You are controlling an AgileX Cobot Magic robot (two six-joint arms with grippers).
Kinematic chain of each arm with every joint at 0, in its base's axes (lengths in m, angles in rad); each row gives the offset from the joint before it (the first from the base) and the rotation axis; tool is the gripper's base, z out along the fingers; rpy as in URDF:
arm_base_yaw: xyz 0 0 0.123 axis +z
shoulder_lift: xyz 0 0 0 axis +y
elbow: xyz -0.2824 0 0.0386 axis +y
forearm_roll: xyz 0.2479 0 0.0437 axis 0.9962 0 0.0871
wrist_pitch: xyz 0 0 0 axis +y
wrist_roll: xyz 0.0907 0 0.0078 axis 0.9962 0 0.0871
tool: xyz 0 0 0 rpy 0 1.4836 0
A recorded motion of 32 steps. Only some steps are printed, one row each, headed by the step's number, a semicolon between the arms.
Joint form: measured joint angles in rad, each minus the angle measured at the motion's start. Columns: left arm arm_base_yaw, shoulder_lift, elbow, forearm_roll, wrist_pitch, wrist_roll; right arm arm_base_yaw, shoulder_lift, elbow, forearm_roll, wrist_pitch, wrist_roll.
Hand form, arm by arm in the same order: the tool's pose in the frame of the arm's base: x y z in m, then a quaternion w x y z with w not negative. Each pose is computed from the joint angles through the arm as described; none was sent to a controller.
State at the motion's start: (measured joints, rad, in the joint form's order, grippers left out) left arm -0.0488 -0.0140 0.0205 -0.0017 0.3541 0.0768; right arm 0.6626 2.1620 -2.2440 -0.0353 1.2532 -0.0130
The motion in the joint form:
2: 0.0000 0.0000 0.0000 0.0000 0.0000 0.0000; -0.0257 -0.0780 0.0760 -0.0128 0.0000 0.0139
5: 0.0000 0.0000 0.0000 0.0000 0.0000 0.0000; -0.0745 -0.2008 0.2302 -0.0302 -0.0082 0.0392
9: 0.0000 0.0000 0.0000 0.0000 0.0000 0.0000; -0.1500 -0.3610 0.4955 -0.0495 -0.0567 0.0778
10: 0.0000 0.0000 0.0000 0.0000 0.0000 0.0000; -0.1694 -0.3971 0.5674 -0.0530 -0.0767 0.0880
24: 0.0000 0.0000 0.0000 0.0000 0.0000 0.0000; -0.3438 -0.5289 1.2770 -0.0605 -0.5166 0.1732
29: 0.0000 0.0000 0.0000 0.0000 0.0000 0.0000; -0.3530 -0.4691 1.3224 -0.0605 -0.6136 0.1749
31: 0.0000 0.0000 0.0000 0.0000 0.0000 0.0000; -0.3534 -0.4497 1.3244 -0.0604 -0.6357 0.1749
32: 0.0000 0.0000 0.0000 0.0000 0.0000 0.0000; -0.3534 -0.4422 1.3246 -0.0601 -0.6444 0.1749
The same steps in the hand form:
2: 0.0528 -0.0026 0.1750 0.60410 0.04955 0.79533 0.00774; 0.3709 0.2692 0.3341 0.23722 -0.30496 0.92082 0.05307
5: 0.0528 -0.0026 0.1750 0.60410 0.04955 0.79533 0.00774; 0.3602 0.2334 0.3449 0.22964 -0.27257 0.93353 0.03864
9: 0.0528 -0.0026 0.1750 0.60410 0.04955 0.79533 0.00774; 0.3416 0.1840 0.3365 0.20639 -0.22420 0.95227 0.01772
10: 0.0528 -0.0026 0.1750 0.60410 0.04955 0.79533 0.00774; 0.3364 0.1724 0.3305 0.19945 -0.21186 0.95664 0.01316
24: 0.0528 -0.0026 0.1750 0.60410 0.04955 0.79533 0.00774; 0.2877 0.0888 0.1957 0.13216 -0.10947 0.98515 -0.00522
29: 0.0528 -0.0026 0.1750 0.60410 0.04955 0.79533 0.00774; 0.2904 0.0874 0.1690 0.12742 -0.10764 0.98598 -0.00343
31: 0.0528 -0.0026 0.1750 0.60410 0.04955 0.79533 0.00774; 0.2926 0.0882 0.1631 0.12757 -0.10812 0.98592 -0.00260
32: 0.0528 -0.0026 0.1750 0.60410 0.04955 0.79533 0.00774; 0.2935 0.0885 0.1610 0.12796 -0.10826 0.98585 -0.00211

